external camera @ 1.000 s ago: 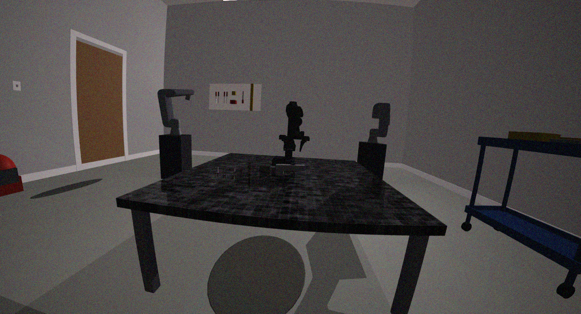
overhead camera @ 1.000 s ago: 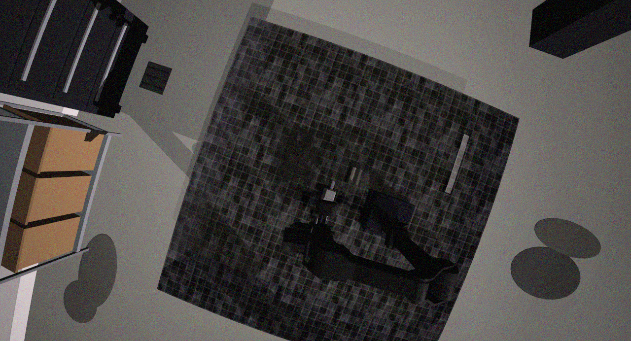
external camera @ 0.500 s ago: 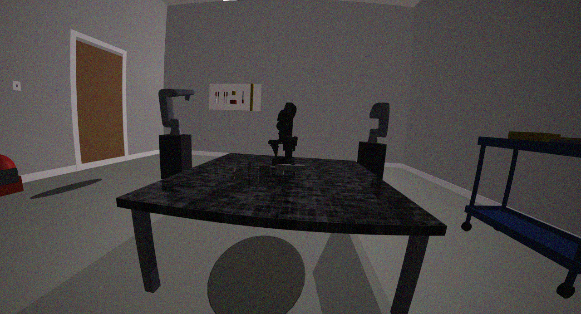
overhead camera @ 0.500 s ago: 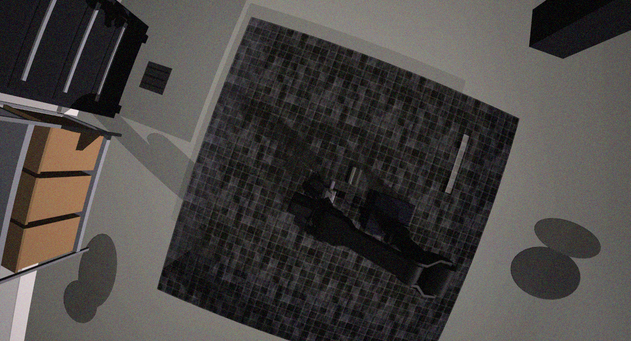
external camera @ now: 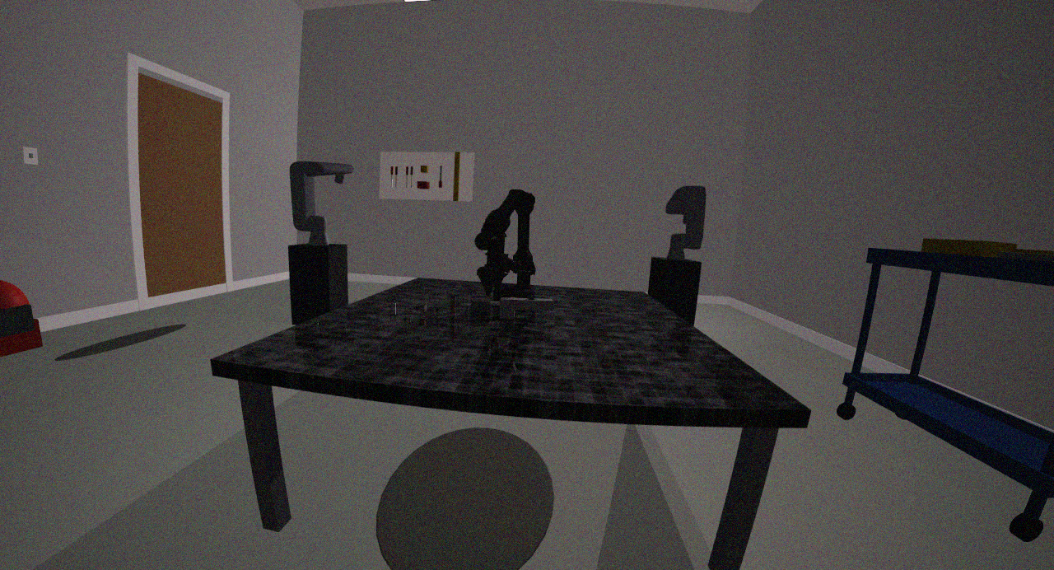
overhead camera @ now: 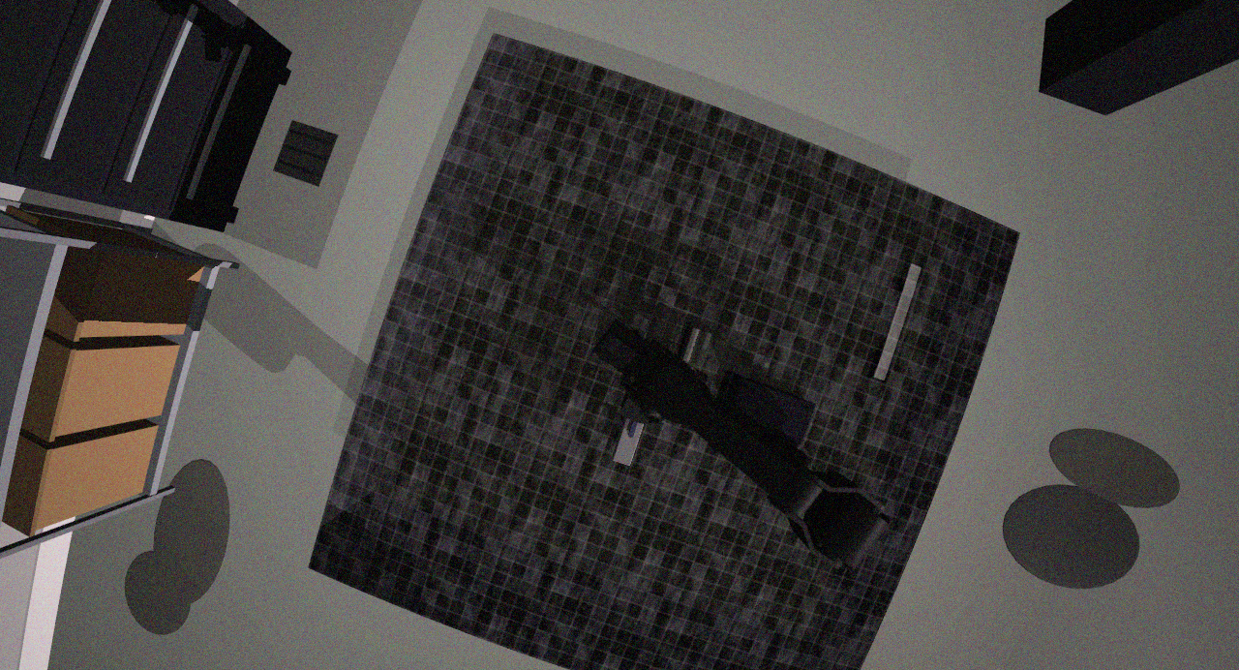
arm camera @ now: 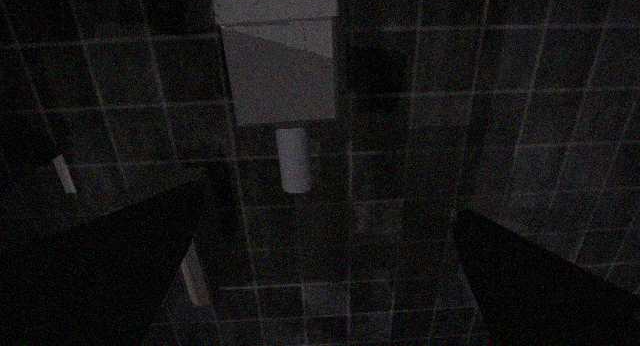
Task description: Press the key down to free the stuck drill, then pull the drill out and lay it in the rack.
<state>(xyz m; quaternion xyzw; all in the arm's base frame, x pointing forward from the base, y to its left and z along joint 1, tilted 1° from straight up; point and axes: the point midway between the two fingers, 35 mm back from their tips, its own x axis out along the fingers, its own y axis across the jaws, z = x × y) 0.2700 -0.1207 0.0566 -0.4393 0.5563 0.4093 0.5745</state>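
The drill is 6 cm to the left of my gripper tip, 3 cm below it and 1 cm behind it. The rest, counted from my gripper tip: dark grey block: 11 cm to the left, 4 cm below.
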